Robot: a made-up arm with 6 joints.
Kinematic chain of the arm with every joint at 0, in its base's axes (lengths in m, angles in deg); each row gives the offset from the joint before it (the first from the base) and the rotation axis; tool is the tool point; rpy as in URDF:
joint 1: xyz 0 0 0.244 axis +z
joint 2: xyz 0 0 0 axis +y
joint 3: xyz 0.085 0 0.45 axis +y
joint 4: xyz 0.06 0 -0.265 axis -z
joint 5: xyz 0 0 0 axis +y
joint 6: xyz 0.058 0 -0.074 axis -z
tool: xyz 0 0 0 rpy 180 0 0
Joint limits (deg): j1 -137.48..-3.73 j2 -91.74..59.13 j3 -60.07..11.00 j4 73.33..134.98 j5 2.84..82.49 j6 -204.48..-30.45
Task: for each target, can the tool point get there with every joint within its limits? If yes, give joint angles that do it. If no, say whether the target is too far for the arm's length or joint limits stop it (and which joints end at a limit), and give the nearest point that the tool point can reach.
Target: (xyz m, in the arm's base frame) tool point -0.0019 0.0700 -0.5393
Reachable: no: joint limits stop it (at a limit: joint 1, joint 2, joint 4) | nearest point 0.2768 -0.0046 0.0712 | short by 0.675 m
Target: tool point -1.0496 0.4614 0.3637
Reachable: no: too far | nearest point -0.3589 0.1578 0.6584 | short by 0.810 m
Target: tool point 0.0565 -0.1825 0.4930
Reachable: yes | joints -69.79 -25.47 -22.76 87.93 31.99 -96.05
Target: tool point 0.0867 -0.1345 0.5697
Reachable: yes | joints -64.78 -35.67 -28.32 123.45 53.75 -89.62
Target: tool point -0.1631 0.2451 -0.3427
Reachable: no: joint limits stop it (at a limit: joint 1, joint 2, joint 4) | nearest point -0.2039 -0.1304 0.1020 | short by 0.583 m
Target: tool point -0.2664 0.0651 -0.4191
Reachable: no: joint limits stop it (at a limit: joint 1, joint 2, joint 4) | nearest point -0.2562 -0.1868 0.0623 | short by 0.543 m
